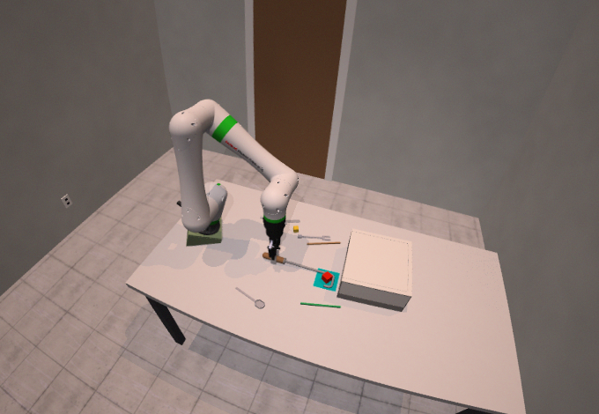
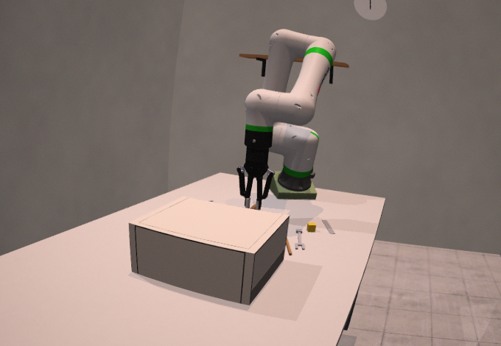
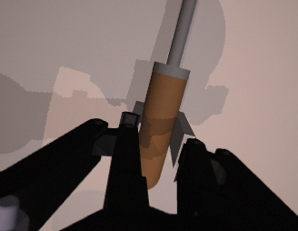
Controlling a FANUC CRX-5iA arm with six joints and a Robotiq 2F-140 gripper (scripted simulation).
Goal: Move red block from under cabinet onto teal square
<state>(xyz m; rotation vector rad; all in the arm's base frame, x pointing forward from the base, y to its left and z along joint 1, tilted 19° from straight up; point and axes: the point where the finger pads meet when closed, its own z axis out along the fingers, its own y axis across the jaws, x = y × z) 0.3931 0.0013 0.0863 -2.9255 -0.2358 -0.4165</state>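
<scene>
Right now my hand is 130 mm short of the hook tool, 10 mm to the left of it and 20 mm above it. Round my hand: yellow cube 230 mm to the left, 30 mm below; grey wrench 100 mm ahead, 230 mm to the left, 30 mm below; metal spoon 30 mm ahead, 230 mm to the right, 30 mm below.
</scene>
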